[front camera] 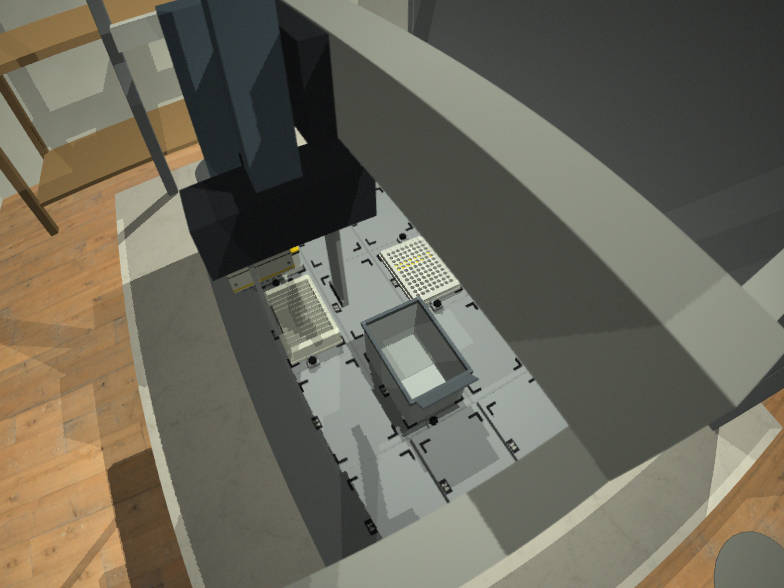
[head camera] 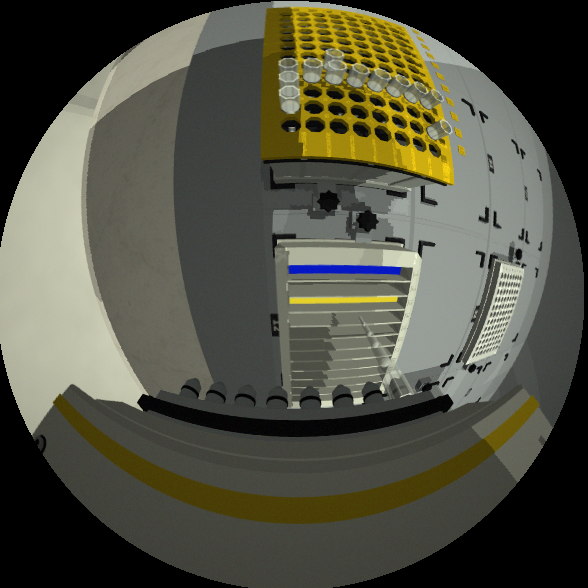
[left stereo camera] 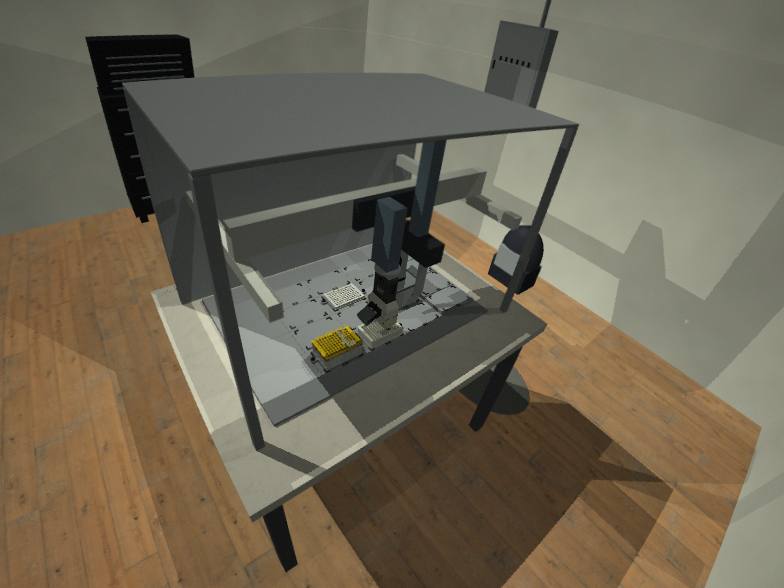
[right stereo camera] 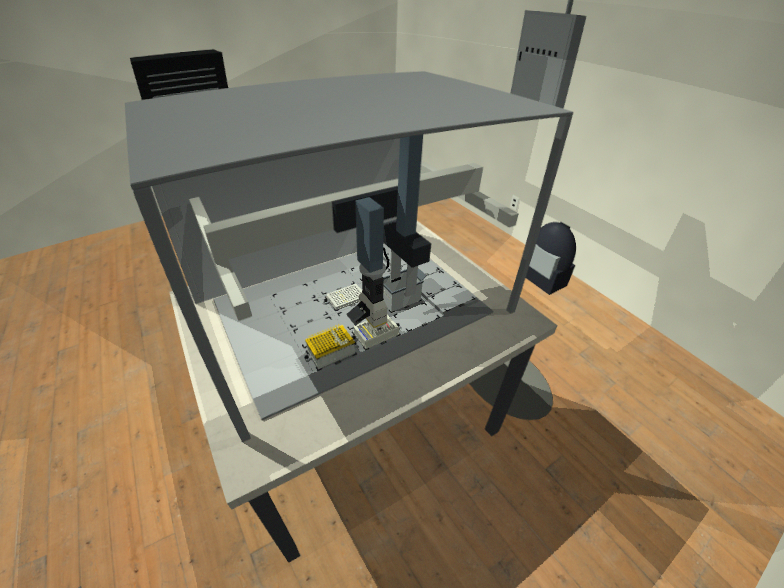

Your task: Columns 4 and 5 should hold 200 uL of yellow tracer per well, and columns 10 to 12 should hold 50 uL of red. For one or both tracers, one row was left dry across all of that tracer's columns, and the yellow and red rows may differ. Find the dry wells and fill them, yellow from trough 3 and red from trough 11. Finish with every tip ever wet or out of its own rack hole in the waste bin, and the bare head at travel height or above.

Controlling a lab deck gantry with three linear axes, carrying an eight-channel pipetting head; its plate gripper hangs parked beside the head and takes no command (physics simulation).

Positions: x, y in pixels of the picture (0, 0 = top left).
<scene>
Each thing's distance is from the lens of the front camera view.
dark back panel point(front camera: 677, 106): 61 cm
</scene>
